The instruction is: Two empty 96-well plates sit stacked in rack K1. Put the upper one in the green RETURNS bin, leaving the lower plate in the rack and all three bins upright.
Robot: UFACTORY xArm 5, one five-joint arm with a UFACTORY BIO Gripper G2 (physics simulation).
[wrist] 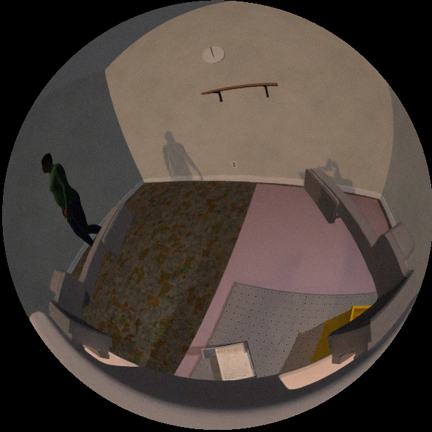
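Observation:
My gripper [219, 210] is open and empty, its two fingers wide apart at the left and right of the wrist view. Rack K1 [209, 353] stands low in the view, close to the bottom edge, partly cut off by the gripper's body. A pale 96-well plate [234, 361] lies in it, below and between the fingers and apart from them. Whether a second plate is under it cannot be told from this angle. The green RETURNS bin does not show in the wrist view.
A yellow bin [331, 332] stands at the lower right, partly hidden behind the right finger's linkage. The rack stands on a grey perforated board [265, 312] on a pink table top [295, 240]. A person [64, 192] in a green top is at the far left.

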